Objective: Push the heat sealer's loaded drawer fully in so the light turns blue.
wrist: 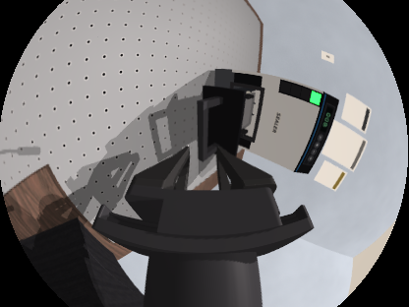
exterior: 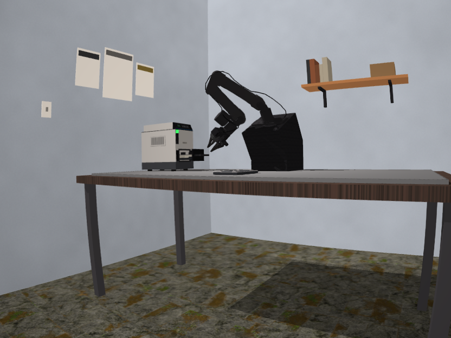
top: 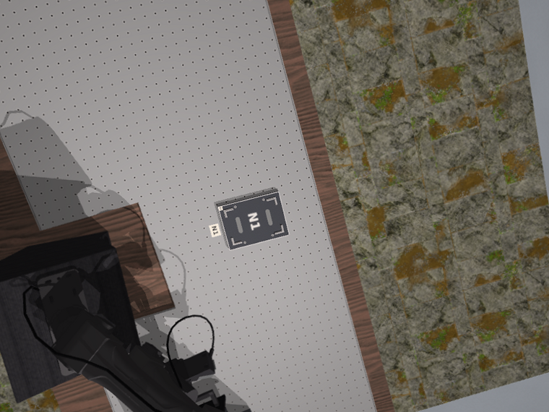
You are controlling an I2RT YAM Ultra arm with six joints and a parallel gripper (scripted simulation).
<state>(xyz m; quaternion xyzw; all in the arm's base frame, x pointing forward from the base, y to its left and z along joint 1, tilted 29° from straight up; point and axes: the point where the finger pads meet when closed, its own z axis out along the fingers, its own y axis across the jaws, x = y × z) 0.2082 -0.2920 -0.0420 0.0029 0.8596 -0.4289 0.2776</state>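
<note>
The sealer drawer lies 140 mm to the right of my hand, 50 mm below it and 30 mm ahead of it. Round my hand: label tag 360 mm to the left, 120 mm below, 120 mm ahead.
</note>
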